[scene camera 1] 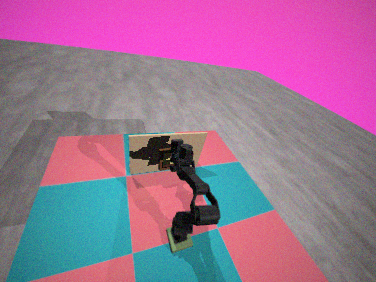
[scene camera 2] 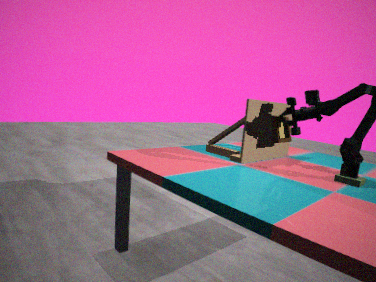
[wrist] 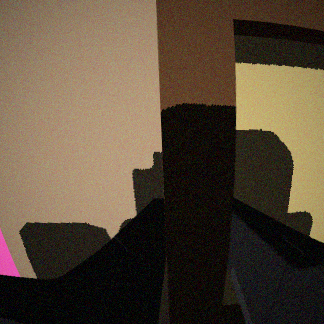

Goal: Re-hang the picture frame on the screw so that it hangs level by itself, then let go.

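Seen in the pictures: gripper, fingertip midpoint: (scene camera 1: pixel 171 149) (scene camera 2: pixel 278 119) (wrist: pixel 190 207); arm's base, link origin: (scene camera 1: pixel 179 234) (scene camera 2: pixel 349 176).
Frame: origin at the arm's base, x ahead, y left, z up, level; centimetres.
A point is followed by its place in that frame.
Observation:
The brown picture frame (scene camera 1: pixel 162 166) {x 34.4, y -0.3, z 10.9 cm} (scene camera 2: pixel 281 131) {x 37.8, y -8.6, z 12.8 cm} (wrist: pixel 197 60) {x 37.4, y -11.8, z 19.5 cm} with its yellow inside stands upright at the front face of the tan board (scene camera 1: pixel 199 141) {x 41.5, y -25.4, z 20.9 cm} (scene camera 2: pixel 251 112) {x 43.5, y 13.5, z 21.3 cm} (wrist: pixel 75 100) {x 42.3, y -10.7, z 22.7 cm}. My gripper (scene camera 1: pixel 173 157) (scene camera 2: pixel 288 121) (wrist: pixel 190 207) {x 39.4, y -6.5, z 18.9 cm} is shut on one upright side bar of the frame, one finger on each side of the bar. In the wrist view the bar runs nearly vertical and lies partly in dark shadow. The arm covers part of the frame in scene camera 1. The screw does not show, and whether the frame rests on it cannot be told.
The board stands upright on the pink and teal checkered table (scene camera 1: pixel 80 220) {x 20.8, y 42.2, z -2.5 cm} (scene camera 2: pixel 225 187) {x 26.0, y 52.3, z -2.5 cm}. Behind it are a slanted wooden brace (scene camera 2: pixel 226 132) {x 57.9, y 11.4, z 9.7 cm} and a wooden foot (scene camera 2: pixel 220 150) {x 60.3, y 11.6, z -0.1 cm}. Dark shadows of the arm fall on the board. The arm's base plate (scene camera 1: pixel 180 244) {x -4.1, y 0.8, z 0.0 cm} (scene camera 2: pixel 348 180) {x -1.0, y 5.1, z -0.8 cm} sits on the table.

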